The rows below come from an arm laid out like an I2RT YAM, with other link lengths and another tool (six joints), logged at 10 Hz.
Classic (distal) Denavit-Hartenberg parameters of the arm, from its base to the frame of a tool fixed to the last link. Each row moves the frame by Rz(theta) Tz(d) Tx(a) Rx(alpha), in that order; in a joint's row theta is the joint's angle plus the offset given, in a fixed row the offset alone. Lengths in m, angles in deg.
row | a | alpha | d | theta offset
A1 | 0.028 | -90 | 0.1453 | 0
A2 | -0.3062 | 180 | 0 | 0
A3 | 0.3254 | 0 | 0 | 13.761
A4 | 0.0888 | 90 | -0.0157 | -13.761
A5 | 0 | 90 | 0.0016 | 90
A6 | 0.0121 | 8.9 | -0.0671 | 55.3
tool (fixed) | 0 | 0 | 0.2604 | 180
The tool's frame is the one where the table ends.
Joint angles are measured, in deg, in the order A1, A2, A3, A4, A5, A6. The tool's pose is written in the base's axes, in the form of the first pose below.
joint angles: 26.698 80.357 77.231 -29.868 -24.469 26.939
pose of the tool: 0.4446 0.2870 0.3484 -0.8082 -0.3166 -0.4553 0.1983
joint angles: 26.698 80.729 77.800 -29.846 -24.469 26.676
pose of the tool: 0.4468 0.2881 0.3509 -0.8063 -0.3183 -0.4577 0.1975
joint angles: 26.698 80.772 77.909 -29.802 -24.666 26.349
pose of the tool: 0.4470 0.2889 0.3520 -0.8043 -0.3212 -0.4591 0.1979
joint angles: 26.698 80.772 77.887 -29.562 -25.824 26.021
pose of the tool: 0.4453 0.2923 0.3534 -0.7996 -0.3274 -0.4595 0.2055
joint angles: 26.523 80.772 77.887 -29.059 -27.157 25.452
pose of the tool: 0.4448 0.2951 0.3564 -0.7928 -0.3345 -0.4628 0.2129
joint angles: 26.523 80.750 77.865 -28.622 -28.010 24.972
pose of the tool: 0.4441 0.2978 0.3588 -0.7871 -0.3406 -0.4660 0.2177
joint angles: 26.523 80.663 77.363 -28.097 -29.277 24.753
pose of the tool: 0.4417 0.3012 0.3576 -0.7826 -0.3465 -0.4651 0.2263
